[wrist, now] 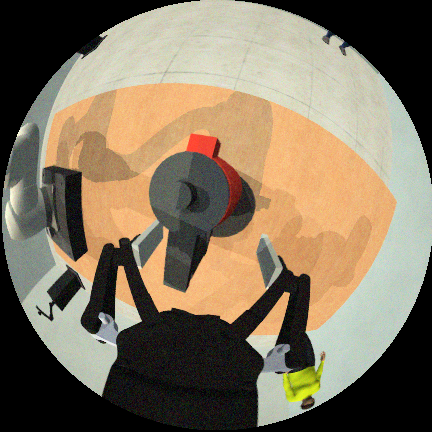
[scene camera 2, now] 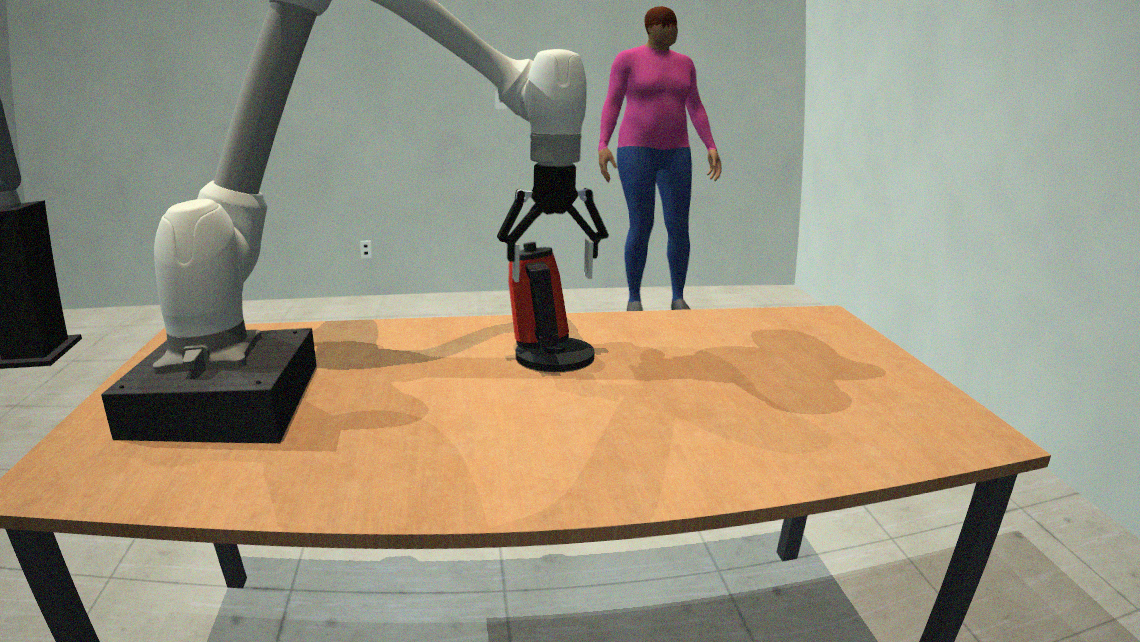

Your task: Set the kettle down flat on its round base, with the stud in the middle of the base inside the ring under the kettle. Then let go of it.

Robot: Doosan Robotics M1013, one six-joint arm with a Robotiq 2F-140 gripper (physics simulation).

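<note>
The red kettle (scene camera 2: 524, 307) (wrist: 167, 192) with dark lid and handle stands on its round black base (scene camera 2: 579, 354) (wrist: 244, 214). It is tilted, leaning to the left in the scene view, with its bottom toward the base's left part. The base lies on the table. My gripper (scene camera 2: 552, 261) (wrist: 210, 236) is open around the height of the kettle's top. One finger is close to the kettle's upper left side, and the other stands well away on the right. Whether the near finger touches the kettle, I cannot tell. The stud and the ring are hidden under the kettle.
The wooden table (scene camera 2: 717, 478) (wrist: 320, 165) carries the arm's black mounting block (scene camera 2: 199, 414) (wrist: 75, 215) at its left. A person in pink (scene camera 2: 655, 103) stands behind the table. A person in yellow (wrist: 302, 384) shows near the wrist view's lower edge.
</note>
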